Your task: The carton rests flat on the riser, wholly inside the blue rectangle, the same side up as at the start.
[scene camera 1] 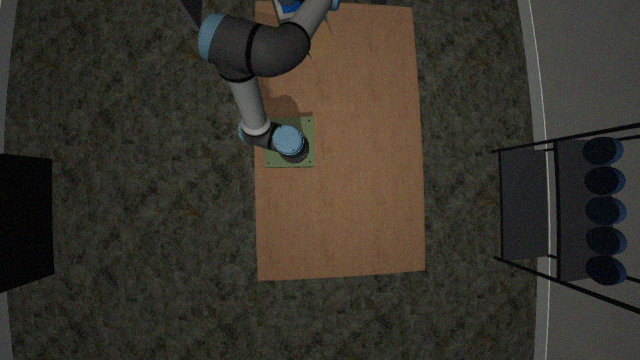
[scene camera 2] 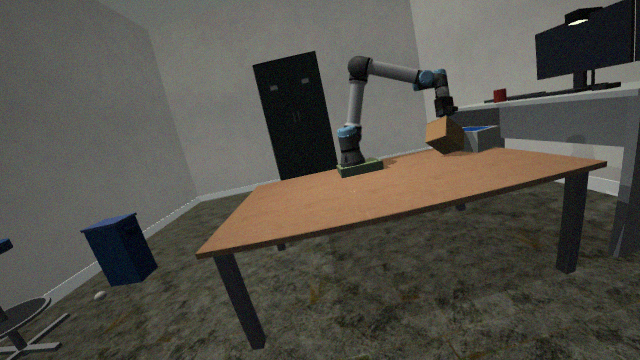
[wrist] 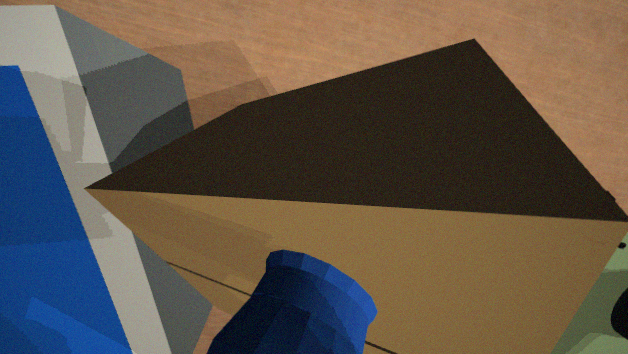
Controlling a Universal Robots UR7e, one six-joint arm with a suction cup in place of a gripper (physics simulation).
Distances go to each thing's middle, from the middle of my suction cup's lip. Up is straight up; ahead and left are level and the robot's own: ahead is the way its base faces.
My suction cup is 9 cm above the brown carton (scene camera 2: 444, 135) and 1 cm to the left of it.
